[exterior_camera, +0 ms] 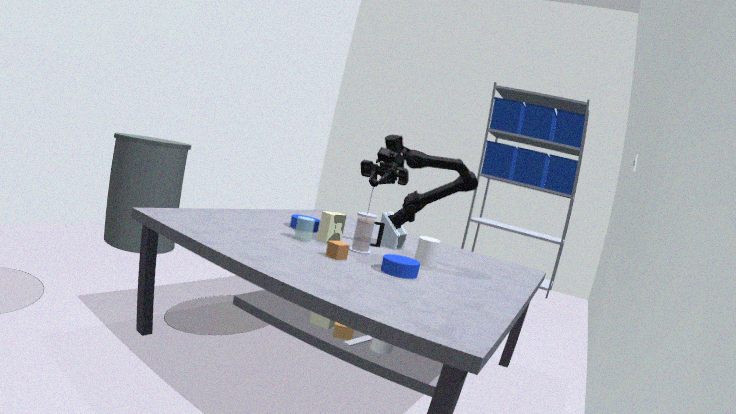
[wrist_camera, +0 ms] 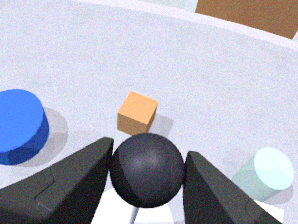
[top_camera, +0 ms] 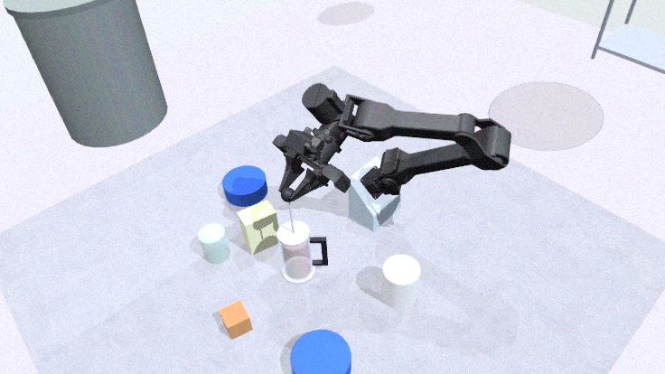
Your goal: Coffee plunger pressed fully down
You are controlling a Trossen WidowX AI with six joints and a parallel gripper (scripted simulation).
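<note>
My gripper tip is now 2 cm past the coffee press, 1 cm to the right of it and 13 cm above it. Also, from my gripper tip: mint cylinder: 8 cm ahead, 19 cm to the right, 22 cm below; orange cube: 19 cm ahead, 23 cm below.
</note>
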